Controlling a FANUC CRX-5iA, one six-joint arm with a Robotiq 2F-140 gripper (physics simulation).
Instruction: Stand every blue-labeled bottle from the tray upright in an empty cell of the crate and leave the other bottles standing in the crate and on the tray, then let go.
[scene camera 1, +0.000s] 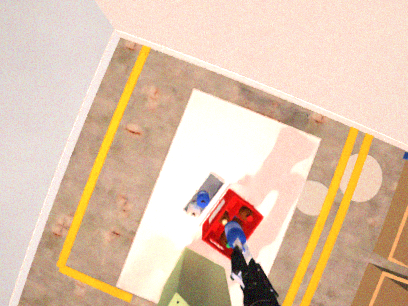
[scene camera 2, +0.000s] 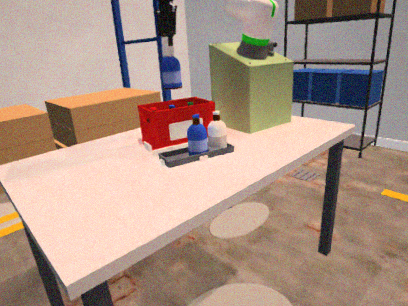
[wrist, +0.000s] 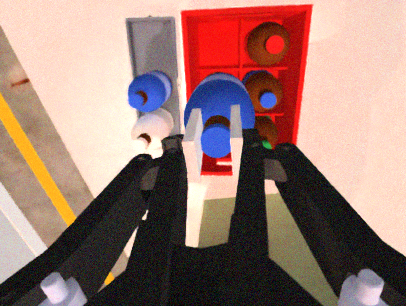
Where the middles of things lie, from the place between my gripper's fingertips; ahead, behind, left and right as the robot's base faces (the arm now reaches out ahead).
My hand is 28 cm above the red-capped bottle (wrist: 266, 44), 9 cm to the left of it and 4 cm short of it. Also, from my hand: white bottle (wrist: 147, 132) (29 cm below, 17 cm to the left, 8 cm behind).
